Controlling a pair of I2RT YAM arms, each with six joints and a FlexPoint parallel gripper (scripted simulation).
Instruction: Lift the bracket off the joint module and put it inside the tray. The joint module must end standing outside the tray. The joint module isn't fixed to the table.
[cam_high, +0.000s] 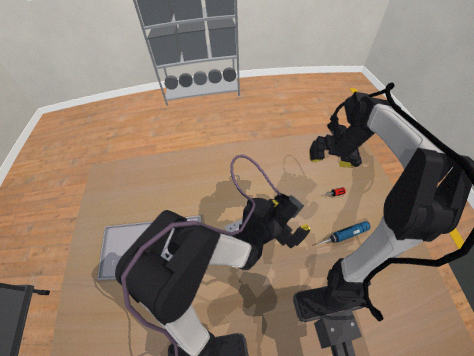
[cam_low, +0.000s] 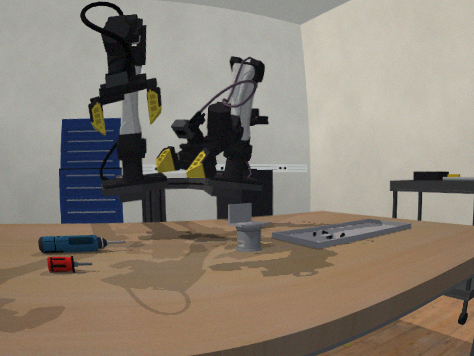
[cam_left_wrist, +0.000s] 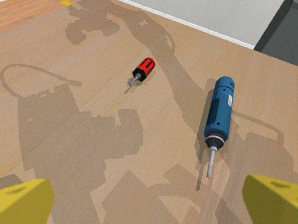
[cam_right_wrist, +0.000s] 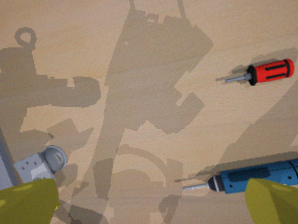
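Note:
Now: the grey l-shaped bracket 60 mm ahead of my left hand, 160 mm to the left of it and 120 mm below it. Round my left hand: tray 130 mm ahead, 500 mm to the left, 190 mm below; small red screwdriver 80 mm ahead, 300 mm to the right, 180 mm below; grey joint module 70 mm ahead, 160 mm to the left, 160 mm below.

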